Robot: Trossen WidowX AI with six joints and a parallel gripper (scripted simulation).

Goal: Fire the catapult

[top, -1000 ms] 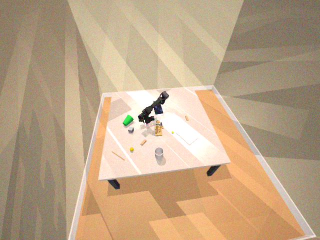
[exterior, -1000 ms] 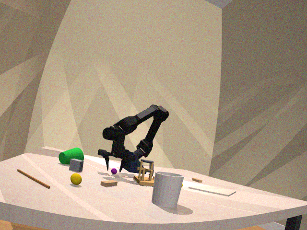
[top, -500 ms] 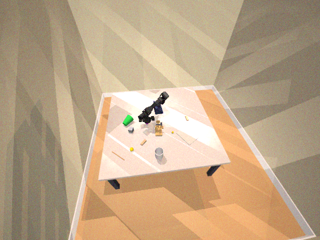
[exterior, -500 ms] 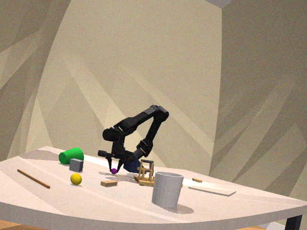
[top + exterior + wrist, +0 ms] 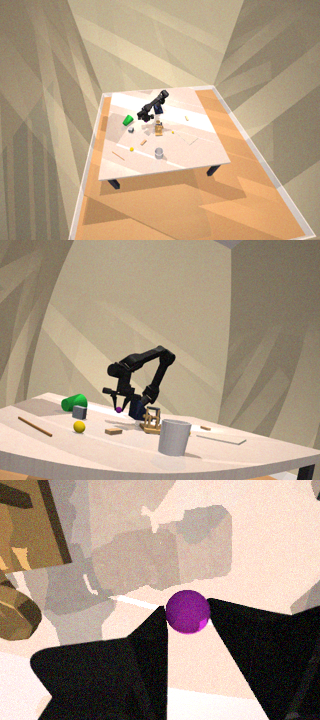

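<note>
Now: gripper tip 8 cm short of the wooden catapult and 16 cm to the right of it. Also, from my gripper tip: grey cube: 9 cm ahead, 18 cm to the right, 3 cm below; purple ball: 1 cm above; small yellow ball: 15 cm ahead, 31 cm to the left, 4 cm below.
</note>
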